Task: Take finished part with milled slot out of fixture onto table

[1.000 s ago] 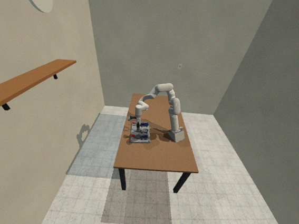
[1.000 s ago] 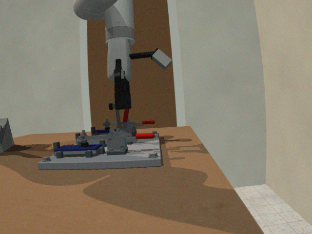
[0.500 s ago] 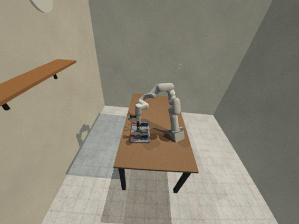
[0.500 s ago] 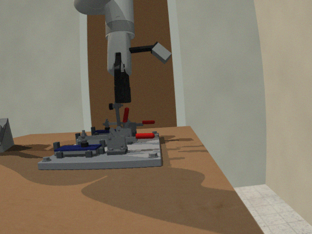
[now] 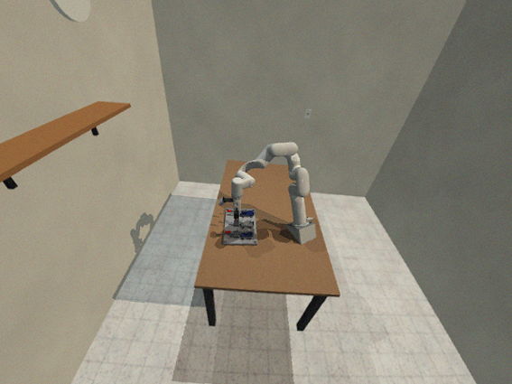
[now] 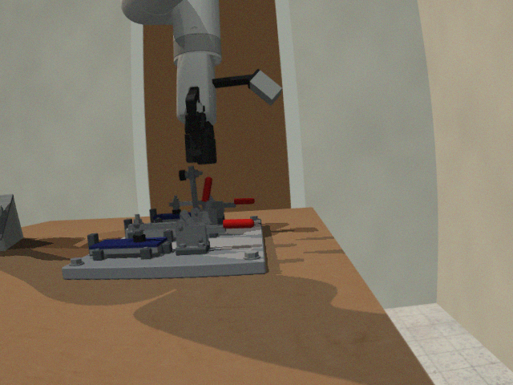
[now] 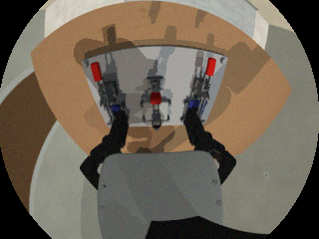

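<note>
My hand is 110 mm above the grey finished part and 90 mm past it. The rest, counted from my hand: blue blank: 110 mm to the right, 110 mm below, 90 mm behind; grey fixture plate: 130 mm below, 30 mm behind.
</note>
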